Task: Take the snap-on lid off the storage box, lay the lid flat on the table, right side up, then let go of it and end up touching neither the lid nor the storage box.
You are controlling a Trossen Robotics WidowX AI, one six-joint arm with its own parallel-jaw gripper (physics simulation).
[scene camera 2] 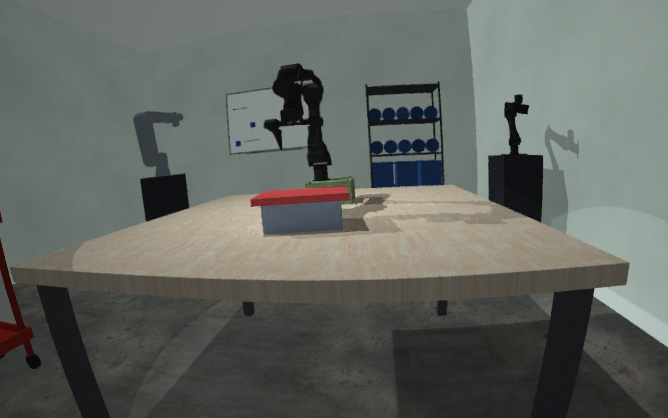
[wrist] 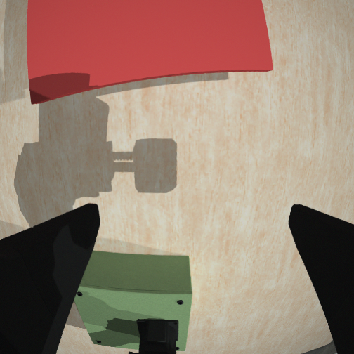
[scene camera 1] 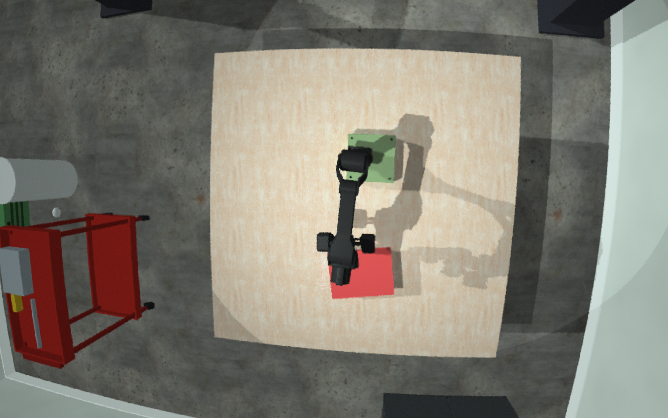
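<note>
The red lid (scene camera 1: 370, 280) (scene camera 2: 300, 196) (wrist: 150, 40) sits on top of the blue-grey storage box (scene camera 2: 302, 217), overhanging its sides. The box stands on the wooden table (scene camera 1: 270, 150) (scene camera 2: 320, 290) (wrist: 240, 150); the lid hides it in scene camera 1 and in the wrist view. My gripper (scene camera 1: 346, 243) (scene camera 2: 298, 142) (wrist: 198, 215) is wide open and empty. It hangs high above the table, over the side of the lid nearer the arm's base, touching neither lid nor box. In the wrist view the lid lies beyond the fingertips, with part cut off by the frame.
A green block (scene camera 1: 384, 165) (scene camera 2: 345, 185) (wrist: 135, 275) stands on the table under the arm's base. A red cart (scene camera 1: 112, 270) stands on the floor beyond one table edge. A rack (scene camera 2: 368, 135) and another arm on a black pedestal (scene camera 2: 515, 190) stand in the background.
</note>
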